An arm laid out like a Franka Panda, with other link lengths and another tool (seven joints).
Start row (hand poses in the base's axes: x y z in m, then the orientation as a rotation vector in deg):
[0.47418 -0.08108 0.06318 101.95 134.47 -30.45]
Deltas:
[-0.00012 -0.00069 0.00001 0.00 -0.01 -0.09]
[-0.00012 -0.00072 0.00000 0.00 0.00 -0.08]
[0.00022 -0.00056 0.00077 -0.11 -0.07 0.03]
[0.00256 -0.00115 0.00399 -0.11 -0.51 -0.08]
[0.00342 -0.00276 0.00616 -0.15 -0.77 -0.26]
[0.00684 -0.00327 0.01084 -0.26 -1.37 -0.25]
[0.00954 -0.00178 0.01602 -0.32 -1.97 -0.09]
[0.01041 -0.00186 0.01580 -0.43 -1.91 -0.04]
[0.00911 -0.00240 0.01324 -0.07 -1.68 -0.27]
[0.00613 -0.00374 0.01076 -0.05 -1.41 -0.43]
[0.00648 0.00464 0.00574 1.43 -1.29 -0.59]
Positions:
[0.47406 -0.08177 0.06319 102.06 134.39 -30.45]
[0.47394 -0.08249 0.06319 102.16 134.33 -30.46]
[0.47416 -0.08305 0.06396 102.06 134.23 -30.50]
[0.47672 -0.08420 0.06795 102.04 133.76 -30.11]
[0.48014 -0.08696 0.07411 102.19 132.95 -29.53]
[0.48698 -0.09023 0.08495 102.17 131.68 -28.47]
[0.49652 -0.09201 0.10097 101.82 130.09 -26.86]
[0.50693 -0.09387 0.11677 101.35 128.51 -25.43]
[0.51604 -0.09627 0.13001 101.35 127.12 -23.92]
[0.52217 -0.10001 0.14077 101.58 125.79 -22.69]
[0.52865 -0.09537 0.14651 102.76 125.25 -20.10]

